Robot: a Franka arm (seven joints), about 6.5 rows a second.
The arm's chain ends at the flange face. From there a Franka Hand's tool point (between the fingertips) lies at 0.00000 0.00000 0.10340 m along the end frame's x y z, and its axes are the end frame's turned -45 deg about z.
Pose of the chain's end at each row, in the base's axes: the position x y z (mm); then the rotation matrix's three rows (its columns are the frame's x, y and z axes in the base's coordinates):
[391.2 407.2 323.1], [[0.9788 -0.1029 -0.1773], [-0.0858 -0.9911 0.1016], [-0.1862 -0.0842 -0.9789]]
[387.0 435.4 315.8], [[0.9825 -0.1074 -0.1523], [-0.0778 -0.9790 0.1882], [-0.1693 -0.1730 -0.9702]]
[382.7 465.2 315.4], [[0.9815 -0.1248 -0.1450], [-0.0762 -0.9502 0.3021], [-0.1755 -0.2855 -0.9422]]
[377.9 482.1 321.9], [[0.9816 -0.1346 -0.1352], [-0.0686 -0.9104 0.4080], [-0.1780 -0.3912 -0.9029]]
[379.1 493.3 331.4], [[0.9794 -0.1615 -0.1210], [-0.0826 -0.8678 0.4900], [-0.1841 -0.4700 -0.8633]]
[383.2 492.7 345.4], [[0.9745 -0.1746 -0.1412], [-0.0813 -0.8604 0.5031], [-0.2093 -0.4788 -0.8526]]
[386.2 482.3 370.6], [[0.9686 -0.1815 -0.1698], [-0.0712 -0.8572 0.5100], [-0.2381 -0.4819 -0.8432]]
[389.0 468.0 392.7], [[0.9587 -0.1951 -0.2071], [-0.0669 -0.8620 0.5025], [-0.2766 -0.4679 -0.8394]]
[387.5 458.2 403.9], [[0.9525 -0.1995 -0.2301], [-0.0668 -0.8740 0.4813], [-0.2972 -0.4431 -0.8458]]
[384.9 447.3 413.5], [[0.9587 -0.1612 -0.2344], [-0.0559 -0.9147 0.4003], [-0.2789 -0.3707 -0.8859]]
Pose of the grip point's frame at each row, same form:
[372.9 417.7 221.9], [[0.7649 0.6194 -0.1773], [0.6401 -0.7615 0.1016], [-0.0721 -0.1912 -0.9789]]
[371.3 454.9 215.5], [[0.7707 0.6188 -0.1523], [0.6372 -0.7473 0.1882], [0.0026 -0.2420 -0.9702]]
[367.7 496.4 218.0], [[0.7823 0.6058 -0.1450], [0.6180 -0.7258 0.3021], [0.0778 -0.3260 -0.9422]]
[363.9 524.3 228.5], [[0.7893 0.5989 -0.1352], [0.5952 -0.6923 0.4080], [0.1508 -0.4025 -0.9029]]
[366.6 544.0 242.1], [[0.8067 0.5783 -0.1210], [0.5552 -0.6720 0.4900], [0.2022 -0.4625 -0.8633]]
[368.6 544.7 257.2], [[0.8125 0.5656 -0.1412], [0.5509 -0.6659 0.5031], [0.1906 -0.4866 -0.8526]]
[368.6 535.0 283.4], [[0.8132 0.5566 -0.1698], [0.5558 -0.6565 0.5100], [0.1724 -0.5091 -0.8432]]
[367.6 520.0 305.9], [[0.8159 0.5399 -0.2071], [0.5622 -0.6568 0.5025], [0.1353 -0.5264 -0.8394]]
[363.7 508.0 316.4], [[0.8146 0.5325 -0.2301], [0.5708 -0.6652 0.4813], [0.1032 -0.5235 -0.8458]]
[360.7 488.7 321.9], [[0.7919 0.5639 -0.2344], [0.6073 -0.6863 0.4003], [0.0649 -0.4593 -0.8859]]

